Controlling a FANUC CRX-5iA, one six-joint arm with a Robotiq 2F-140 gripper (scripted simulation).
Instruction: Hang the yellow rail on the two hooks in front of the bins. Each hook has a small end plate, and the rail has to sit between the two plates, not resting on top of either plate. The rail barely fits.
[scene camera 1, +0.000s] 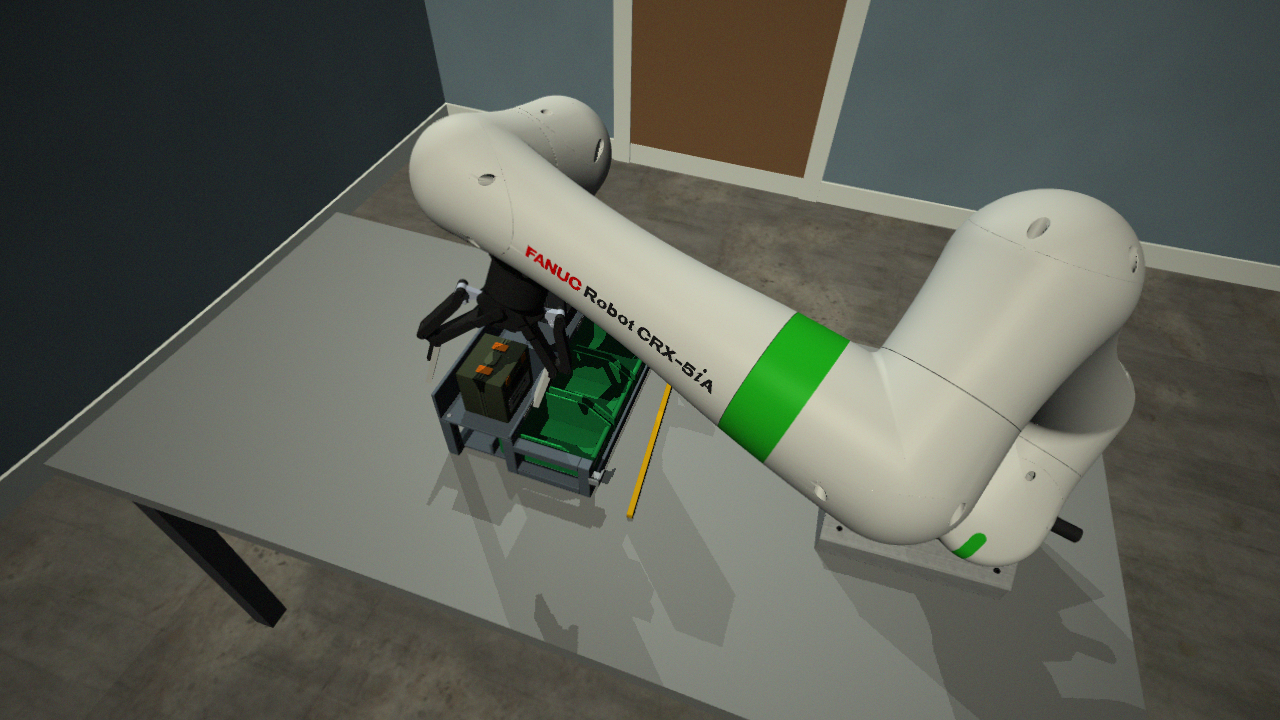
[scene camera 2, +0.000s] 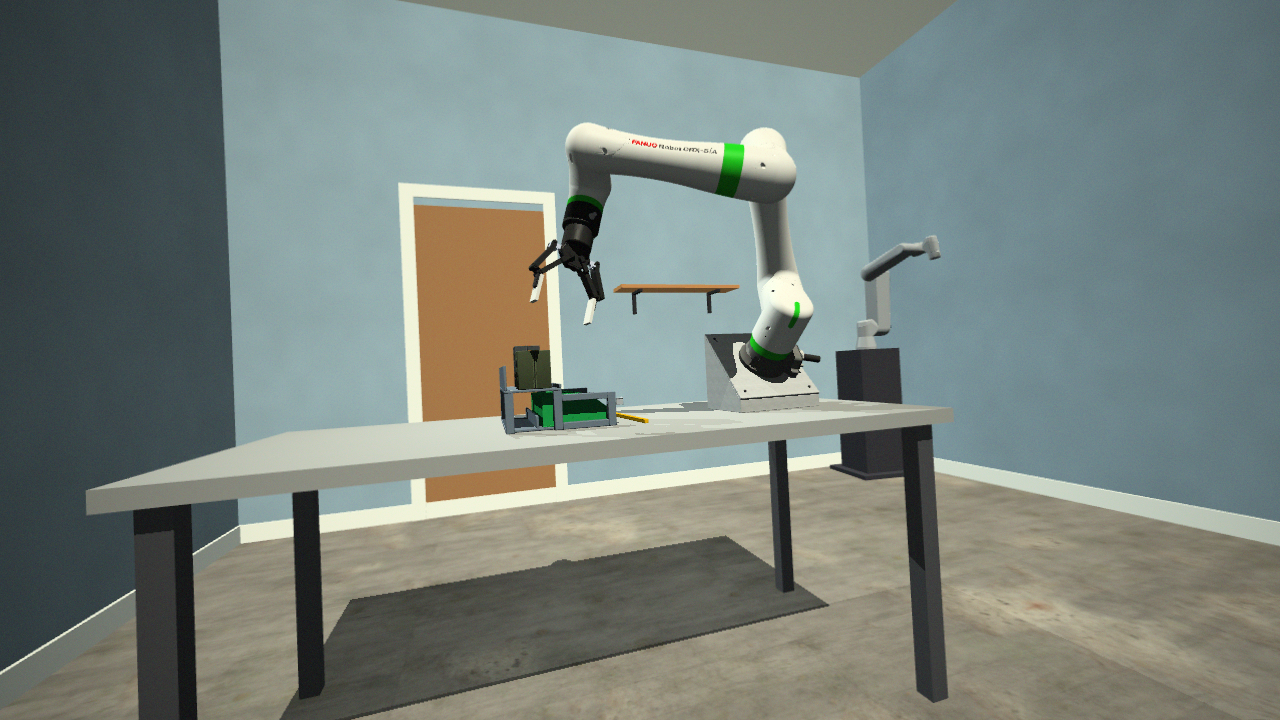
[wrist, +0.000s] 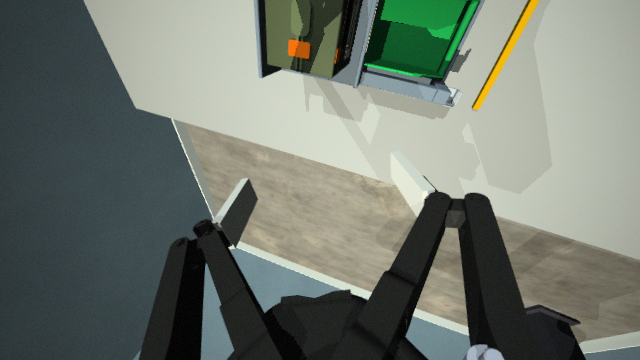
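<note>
My gripper (scene camera 1: 484, 388) is visible, likewise at (scene camera 2: 561, 313) and (wrist: 319, 177). The olive toolbox (scene camera 1: 493, 380) is visible too, and the toolbox (scene camera 2: 533, 367) appears there as well.
</note>
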